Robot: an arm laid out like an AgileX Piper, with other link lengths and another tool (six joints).
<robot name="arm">
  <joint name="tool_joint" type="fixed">
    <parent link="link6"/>
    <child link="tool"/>
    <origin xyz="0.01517 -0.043 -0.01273" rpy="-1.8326 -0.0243 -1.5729"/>
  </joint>
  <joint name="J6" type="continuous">
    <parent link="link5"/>
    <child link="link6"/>
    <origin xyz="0.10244 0 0.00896" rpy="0 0 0"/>
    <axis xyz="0.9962 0 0.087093"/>
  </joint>
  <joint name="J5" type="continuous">
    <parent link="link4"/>
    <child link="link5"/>
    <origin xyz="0 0 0" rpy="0 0 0"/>
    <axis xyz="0 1 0"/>
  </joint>
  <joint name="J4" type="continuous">
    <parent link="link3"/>
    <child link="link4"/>
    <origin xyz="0.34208 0 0.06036" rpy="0 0 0"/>
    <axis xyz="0.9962 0 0.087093"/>
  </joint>
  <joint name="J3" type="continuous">
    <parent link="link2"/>
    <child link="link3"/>
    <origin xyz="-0.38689 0 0.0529" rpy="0 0 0"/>
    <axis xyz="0 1 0"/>
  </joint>
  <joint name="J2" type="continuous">
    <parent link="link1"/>
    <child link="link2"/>
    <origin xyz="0 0 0" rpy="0 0 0"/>
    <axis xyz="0 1 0"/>
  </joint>
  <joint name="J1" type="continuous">
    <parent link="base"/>
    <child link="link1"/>
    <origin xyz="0 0 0.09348" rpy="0 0 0"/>
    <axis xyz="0 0 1"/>
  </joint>
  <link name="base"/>
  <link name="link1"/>
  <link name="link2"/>
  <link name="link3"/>
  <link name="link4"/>
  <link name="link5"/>
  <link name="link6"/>
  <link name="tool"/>
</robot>
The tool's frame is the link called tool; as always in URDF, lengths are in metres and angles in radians. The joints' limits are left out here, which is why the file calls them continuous.
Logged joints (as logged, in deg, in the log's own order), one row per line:
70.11 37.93 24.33 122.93 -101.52 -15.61
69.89 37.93 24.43 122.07 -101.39 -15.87
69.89 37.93 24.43 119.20 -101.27 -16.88
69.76 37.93 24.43 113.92 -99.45 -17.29
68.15 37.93 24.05 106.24 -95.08 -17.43
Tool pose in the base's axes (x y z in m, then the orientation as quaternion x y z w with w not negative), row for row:
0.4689 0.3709 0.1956 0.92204 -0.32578 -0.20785 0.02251
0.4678 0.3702 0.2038 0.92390 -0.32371 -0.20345 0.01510
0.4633 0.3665 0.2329 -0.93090 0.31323 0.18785 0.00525
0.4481 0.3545 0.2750 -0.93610 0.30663 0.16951 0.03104
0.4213 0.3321 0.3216 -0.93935 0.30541 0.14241 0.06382
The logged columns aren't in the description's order. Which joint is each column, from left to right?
Columns, left to right: J5, J1, J4, J2, J3, J6.
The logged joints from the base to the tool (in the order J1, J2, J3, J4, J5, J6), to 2 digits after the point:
37.93 122.93 -101.52 24.33 70.11 -15.61
37.93 122.07 -101.39 24.43 69.89 -15.87
37.93 119.20 -101.27 24.43 69.89 -16.88
37.93 113.92 -99.45 24.43 69.76 -17.29
37.93 106.24 -95.08 24.05 68.15 -17.43

